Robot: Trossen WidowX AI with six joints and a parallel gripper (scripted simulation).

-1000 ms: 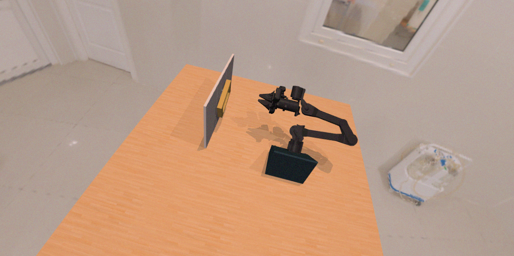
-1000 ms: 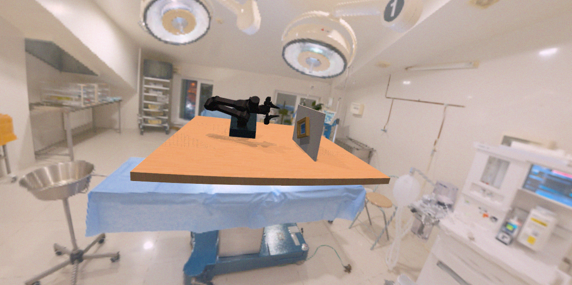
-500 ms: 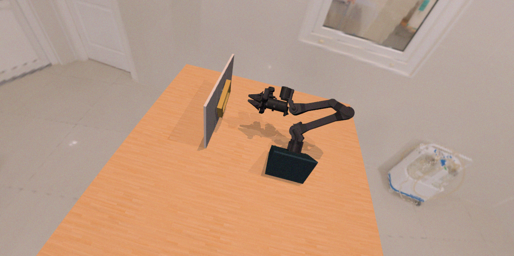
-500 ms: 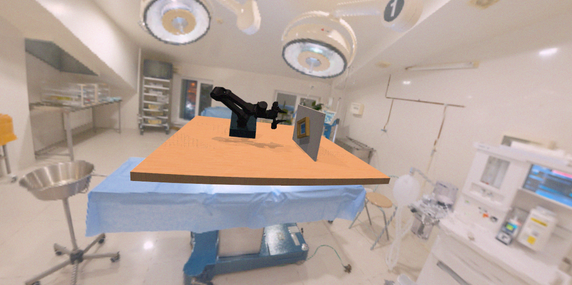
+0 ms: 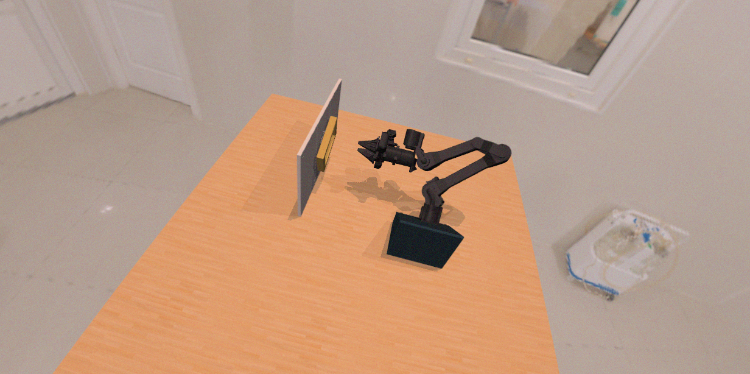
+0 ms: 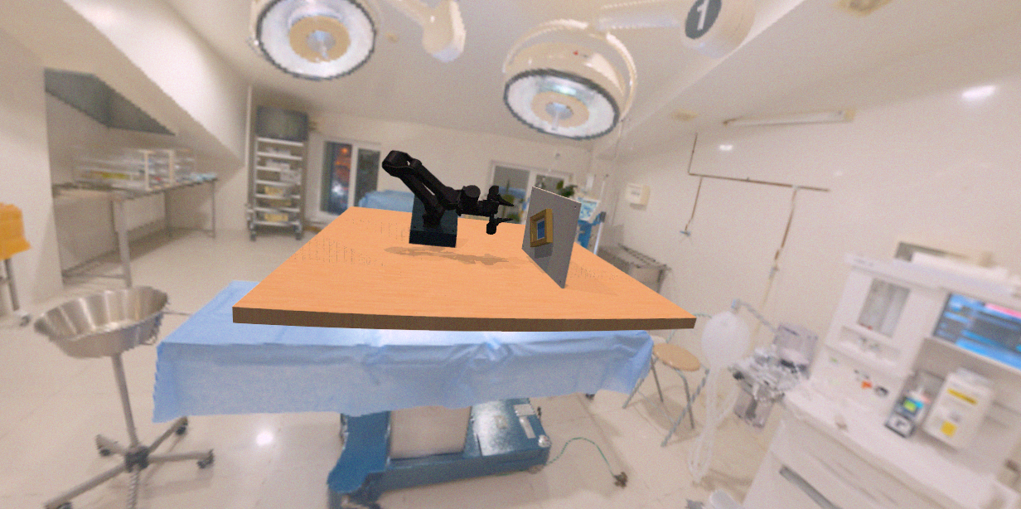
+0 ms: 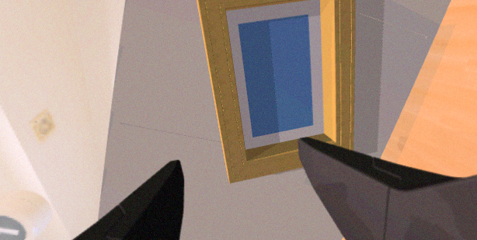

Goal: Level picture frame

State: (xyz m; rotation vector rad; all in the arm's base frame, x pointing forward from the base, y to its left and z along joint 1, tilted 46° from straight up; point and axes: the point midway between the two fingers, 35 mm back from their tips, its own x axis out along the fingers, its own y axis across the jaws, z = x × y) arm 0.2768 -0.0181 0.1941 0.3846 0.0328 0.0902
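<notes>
Right now my gripper tip is 130 mm short of the picture frame, 10 mm to the left of it and 50 mm above it. From my gripper tip the other things lie so: grey wall panel (140 mm ahead, 10 mm to the right, 50 mm below).
</notes>
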